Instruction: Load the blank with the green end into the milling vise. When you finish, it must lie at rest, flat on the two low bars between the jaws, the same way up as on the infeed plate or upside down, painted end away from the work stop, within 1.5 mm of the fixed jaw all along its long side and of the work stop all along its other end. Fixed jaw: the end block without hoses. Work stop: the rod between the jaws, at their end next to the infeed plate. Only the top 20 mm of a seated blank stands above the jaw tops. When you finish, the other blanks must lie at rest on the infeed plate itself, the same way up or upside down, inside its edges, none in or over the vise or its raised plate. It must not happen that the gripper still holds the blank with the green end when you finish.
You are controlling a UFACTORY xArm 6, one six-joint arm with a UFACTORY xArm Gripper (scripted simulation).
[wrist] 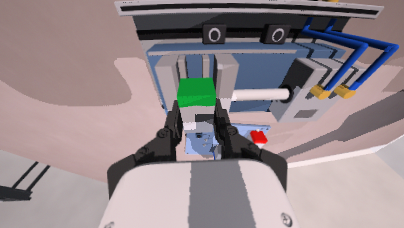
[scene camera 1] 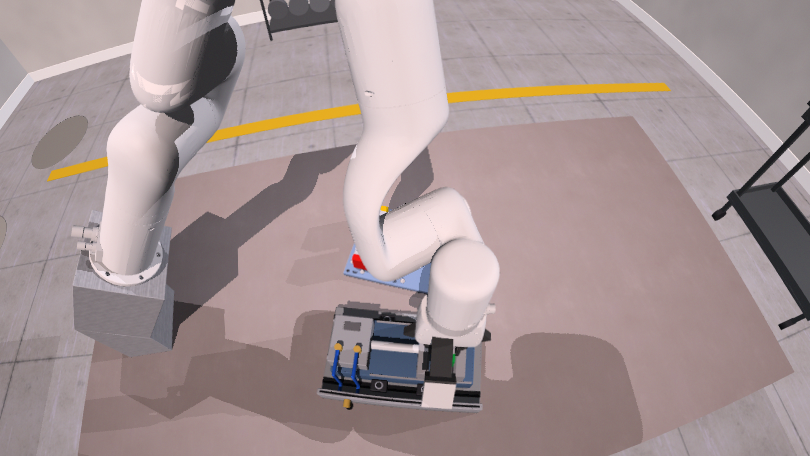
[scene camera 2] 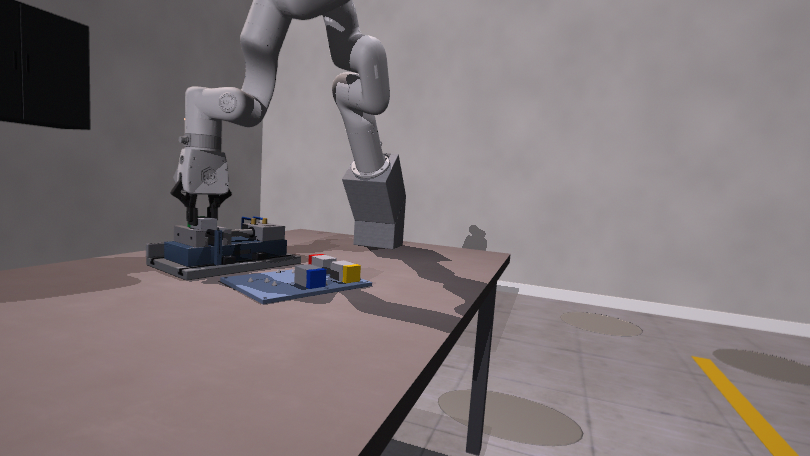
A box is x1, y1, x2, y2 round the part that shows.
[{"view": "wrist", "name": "my gripper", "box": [99, 99, 300, 227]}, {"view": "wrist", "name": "green-ended blank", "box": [177, 78, 215, 132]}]
